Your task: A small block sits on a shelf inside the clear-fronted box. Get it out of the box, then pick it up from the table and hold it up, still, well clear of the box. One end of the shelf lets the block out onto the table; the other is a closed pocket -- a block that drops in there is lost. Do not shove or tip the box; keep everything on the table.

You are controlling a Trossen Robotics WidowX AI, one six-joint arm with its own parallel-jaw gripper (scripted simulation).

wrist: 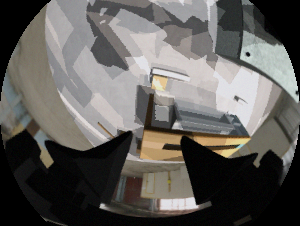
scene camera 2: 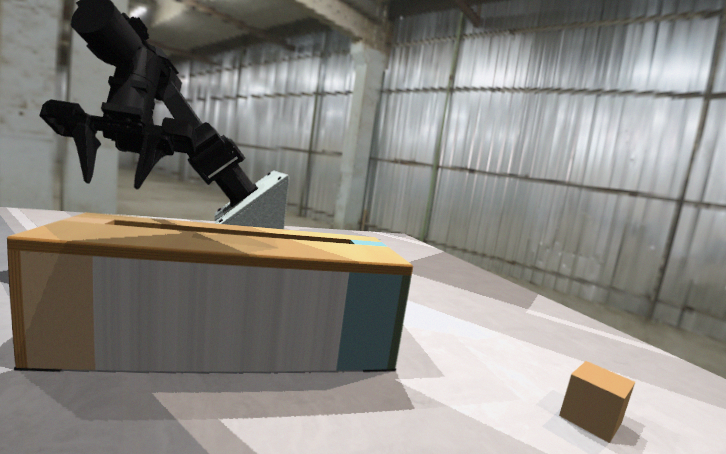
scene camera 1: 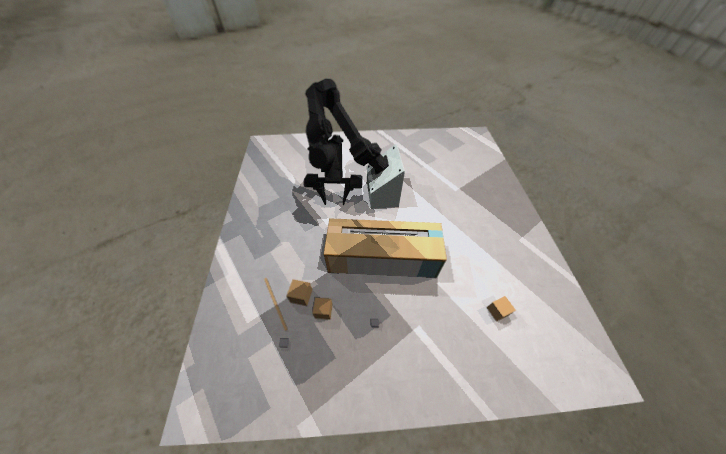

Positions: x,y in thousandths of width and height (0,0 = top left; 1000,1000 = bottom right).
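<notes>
The gripper (scene camera 2: 154,409) (wrist: 525,608) (scene camera 1: 461,450) is visible. Also present: a long box (scene camera 2: 140,644) (wrist: 558,529) (scene camera 1: 545,547) and a tan cube (scene camera 2: 822,880).
</notes>
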